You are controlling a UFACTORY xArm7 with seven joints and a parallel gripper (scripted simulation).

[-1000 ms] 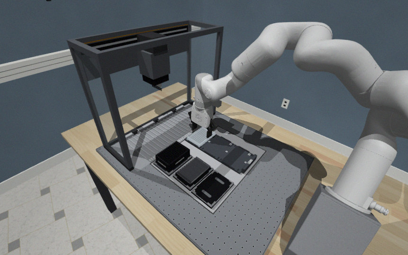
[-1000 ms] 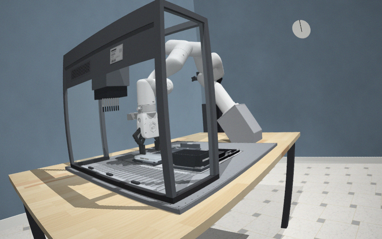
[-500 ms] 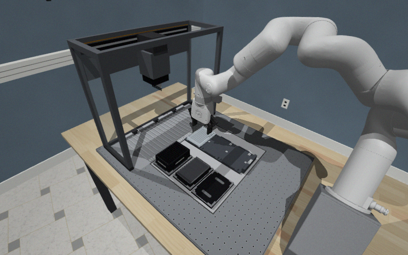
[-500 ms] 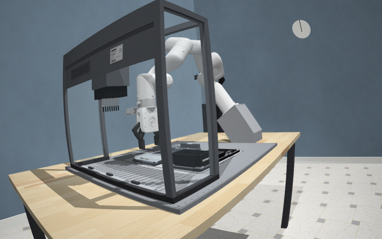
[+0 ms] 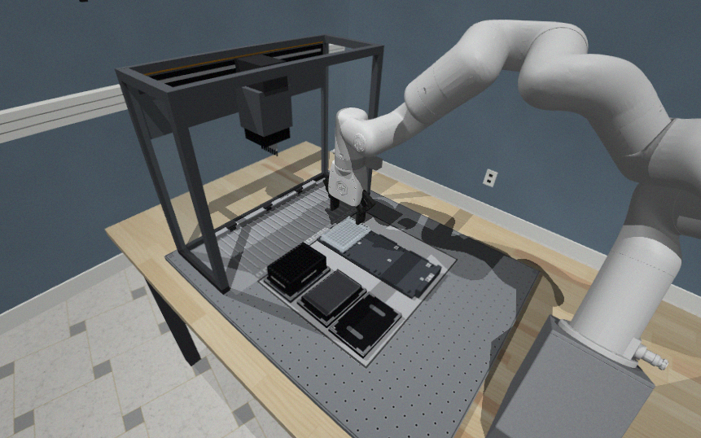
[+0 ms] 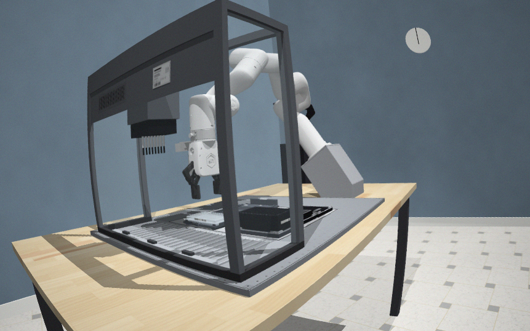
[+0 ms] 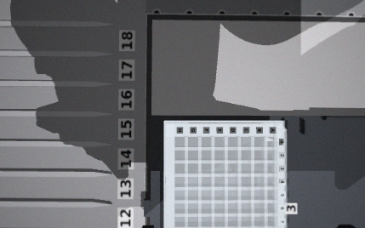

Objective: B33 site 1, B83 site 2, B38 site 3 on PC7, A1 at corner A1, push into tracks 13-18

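The nest S3 lies 190 mm to the left of my hand, 90 mm below it and 40 mm behind it. The rest, counted from my hand: carrier PC7: 110 mm behind, 80 mm below, 20 mm to the right; then 96-well plate B38: 70 mm below; then white corner mark: 180 mm behind, 100 mm to the left, 80 mm below.
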